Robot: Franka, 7 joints.
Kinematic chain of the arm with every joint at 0, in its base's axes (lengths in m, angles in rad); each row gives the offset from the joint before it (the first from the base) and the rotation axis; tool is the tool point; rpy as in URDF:
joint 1: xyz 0 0 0.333 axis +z
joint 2: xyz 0 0 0 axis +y
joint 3: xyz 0 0 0.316 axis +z
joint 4: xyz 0.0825 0 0 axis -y
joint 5: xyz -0.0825 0 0.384 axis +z
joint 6: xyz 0 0 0 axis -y
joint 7: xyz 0.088 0 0 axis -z
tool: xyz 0 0 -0.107 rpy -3.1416 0 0
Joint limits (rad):
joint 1: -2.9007..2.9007
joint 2: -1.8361..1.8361
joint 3: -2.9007..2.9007
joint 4: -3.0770..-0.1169
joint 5: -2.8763..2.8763
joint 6: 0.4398..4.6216
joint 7: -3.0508..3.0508
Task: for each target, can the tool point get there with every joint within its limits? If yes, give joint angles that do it. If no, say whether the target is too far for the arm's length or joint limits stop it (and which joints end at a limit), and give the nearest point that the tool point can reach.
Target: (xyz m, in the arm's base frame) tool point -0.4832 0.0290 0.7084
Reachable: yes | joints 2.2298 -0.4368 0.8135 -2.0947 0.8449 3.2642 -2.4245
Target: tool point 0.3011 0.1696 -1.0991
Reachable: no: too far | nearest point 0.2695 0.1518 -0.3601 | short by 0.740 m
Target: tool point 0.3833 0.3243 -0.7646
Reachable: no: too far | nearest point 0.3087 0.2612 -0.3468 | short by 0.429 m
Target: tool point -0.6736 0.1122 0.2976
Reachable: yes | joints 0.6269 -0.9812 2.1346 -1.4307 -0.1068 1.7600 2.1000
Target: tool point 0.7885 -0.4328 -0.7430
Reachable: no: too far | nearest point 0.5088 -0.2793 -0.2699 | short by 0.571 m
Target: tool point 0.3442 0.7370 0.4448
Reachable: yes | joints 1.2497 0.9327 -0.3489 -0.7546 0.8483 2.0004 0.1999
